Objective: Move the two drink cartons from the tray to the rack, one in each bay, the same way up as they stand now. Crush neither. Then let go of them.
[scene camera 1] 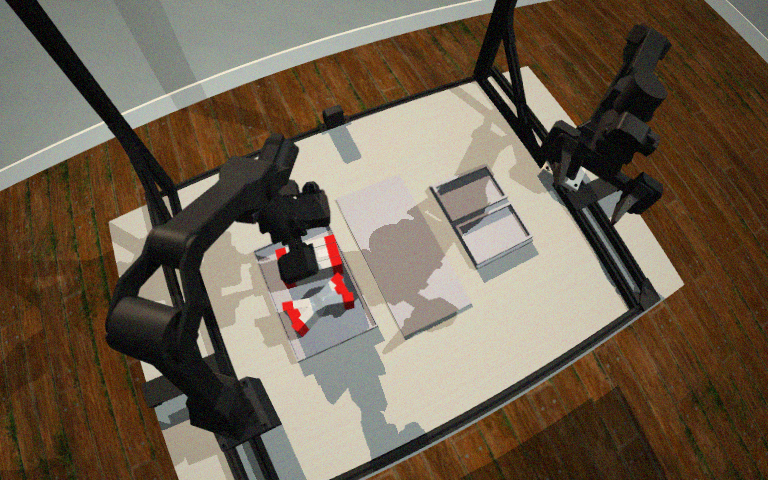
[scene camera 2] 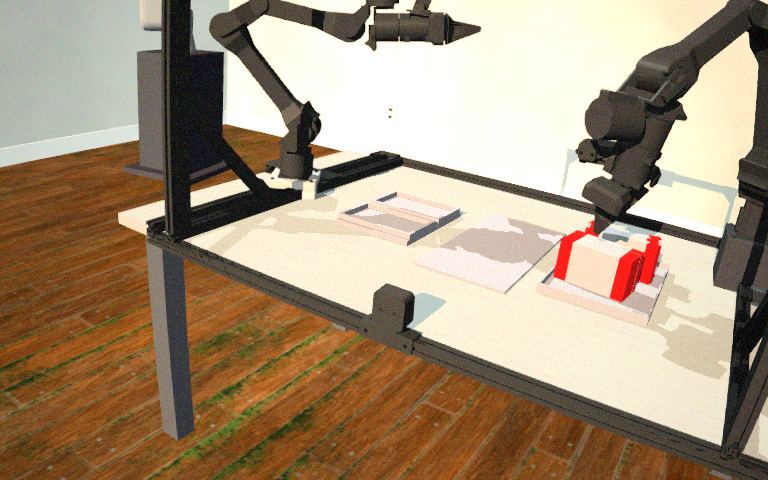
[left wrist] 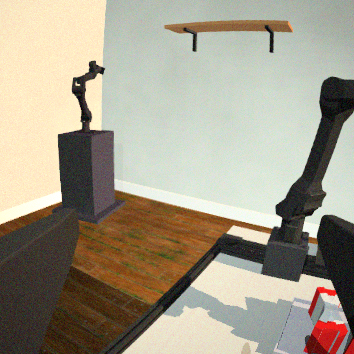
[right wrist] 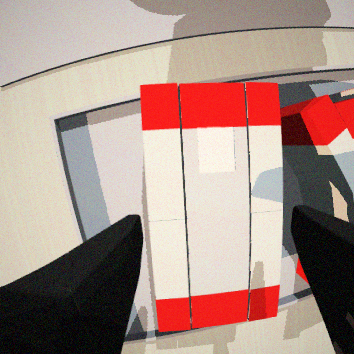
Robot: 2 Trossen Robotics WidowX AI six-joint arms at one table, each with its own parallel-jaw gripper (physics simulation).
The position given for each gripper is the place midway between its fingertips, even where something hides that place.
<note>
The left gripper (scene camera 1: 585, 206) is open and holds nothing. Also in view: the right gripper (scene camera 2: 602, 227), a pale mat (scene camera 1: 419, 285) and a tray (scene camera 1: 334, 328).
The left gripper shows as well in scene camera 2 (scene camera 2: 478, 28) and in the left wrist view (left wrist: 203, 225). The right gripper also shows in scene camera 1 (scene camera 1: 308, 247) and in the right wrist view (right wrist: 218, 222). The pale mat also shows in scene camera 2 (scene camera 2: 497, 252) and in the right wrist view (right wrist: 42, 42).
</note>
